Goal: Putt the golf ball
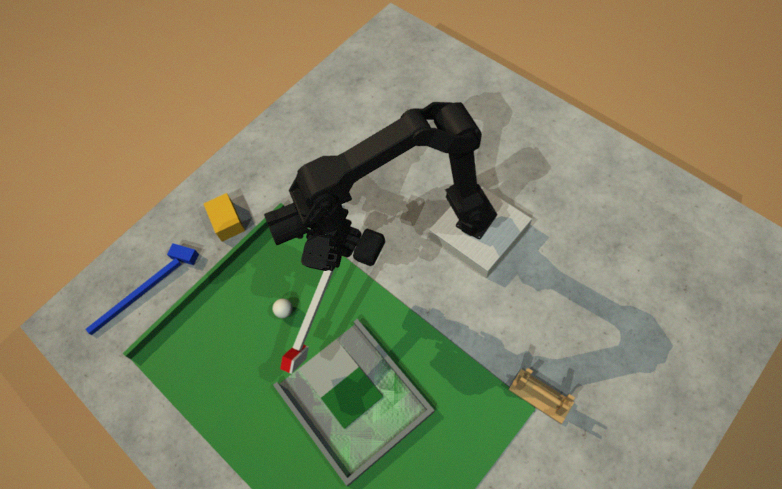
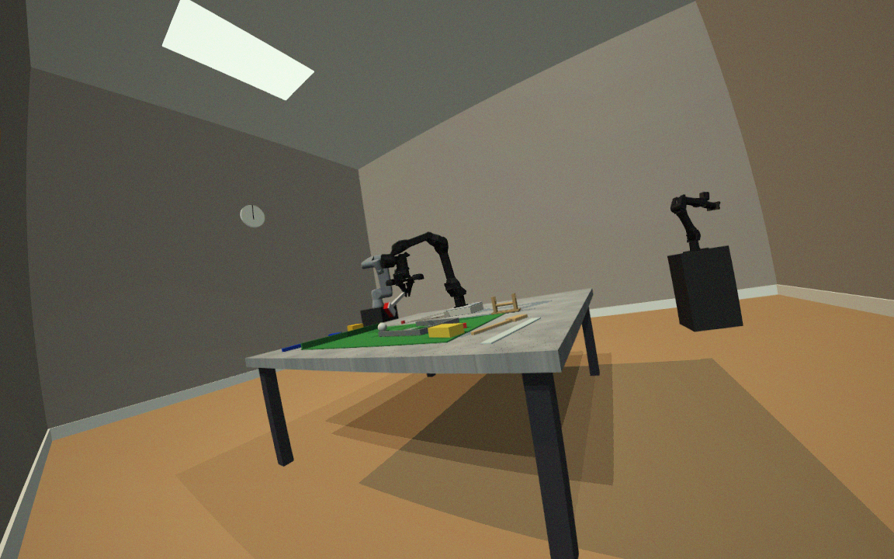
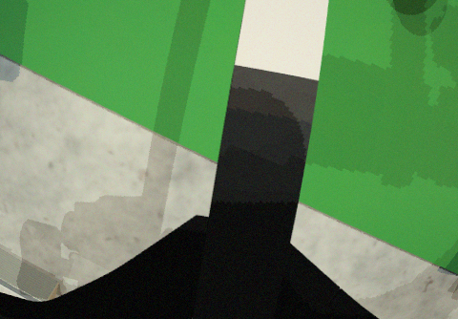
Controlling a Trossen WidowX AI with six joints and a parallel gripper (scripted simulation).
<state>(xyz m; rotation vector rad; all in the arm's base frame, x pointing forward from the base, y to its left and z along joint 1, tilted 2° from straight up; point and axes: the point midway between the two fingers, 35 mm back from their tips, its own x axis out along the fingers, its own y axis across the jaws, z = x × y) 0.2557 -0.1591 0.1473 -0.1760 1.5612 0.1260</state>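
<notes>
The red putter is 110 mm ahead of my gripper tip, 30 mm to the left of it and 10 mm below it. From my gripper tip the other things lie so: white golf ball 140 mm ahead, 120 mm below, 80 mm to the right; then dark green rail 270 mm to the right, 180 mm ahead, 130 mm below; then green mat 220 mm ahead, 140 mm below, 90 mm to the left.
</notes>
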